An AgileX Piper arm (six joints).
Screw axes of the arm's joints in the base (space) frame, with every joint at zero. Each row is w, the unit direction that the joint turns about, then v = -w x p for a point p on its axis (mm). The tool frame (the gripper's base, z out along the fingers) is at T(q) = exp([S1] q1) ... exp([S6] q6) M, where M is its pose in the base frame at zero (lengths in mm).
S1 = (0, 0, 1, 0, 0, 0)
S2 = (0, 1, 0, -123, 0, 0)
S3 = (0, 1, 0, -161.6, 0, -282.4)
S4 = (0.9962, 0, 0.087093, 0, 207.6, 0)
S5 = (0, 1, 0, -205.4, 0, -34.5)
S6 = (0.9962, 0, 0.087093, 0, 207.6, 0)
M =
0.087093 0 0.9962 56.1
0 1 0 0
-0.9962 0 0.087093 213.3
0 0 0 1
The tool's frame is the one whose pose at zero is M.
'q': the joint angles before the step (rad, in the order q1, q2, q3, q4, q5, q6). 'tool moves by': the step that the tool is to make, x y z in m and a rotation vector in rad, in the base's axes. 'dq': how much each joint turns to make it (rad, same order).
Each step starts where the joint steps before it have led.
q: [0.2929, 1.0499, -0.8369, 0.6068, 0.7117, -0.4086]
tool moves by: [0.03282, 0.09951, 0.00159, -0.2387, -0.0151, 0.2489]
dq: [0.3795, 0.3218, -0.2911, -0.3980, -0.0015, 0.2631]
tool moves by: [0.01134, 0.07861, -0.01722, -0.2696, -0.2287, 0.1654]
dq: [0.2331, 0.2365, -0.1870, -0.4858, -0.0145, 0.1976]
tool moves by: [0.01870, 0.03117, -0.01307, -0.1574, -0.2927, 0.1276]
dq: [0.0543, 0.1171, -0.0514, -0.4137, -0.0968, 0.0955]
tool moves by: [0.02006, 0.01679, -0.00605, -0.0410, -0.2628, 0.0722]
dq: [0.0012, 0.0748, -0.0110, -0.4933, -0.1046, 0.2839]
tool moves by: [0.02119, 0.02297, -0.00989, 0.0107, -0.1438, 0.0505]
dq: [-0.0104, 0.1075, -0.0722, -0.3624, -0.0445, 0.2654]
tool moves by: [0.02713, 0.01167, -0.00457, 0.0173, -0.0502, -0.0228]
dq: [-0.0320, 0.0967, -0.1156, -0.0826, 0.0025, 0.0569]
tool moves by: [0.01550, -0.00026, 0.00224, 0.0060, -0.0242, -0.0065]
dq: [-0.0285, 0.0327, -0.0543, -0.0200, -0.0157, -0.0020]
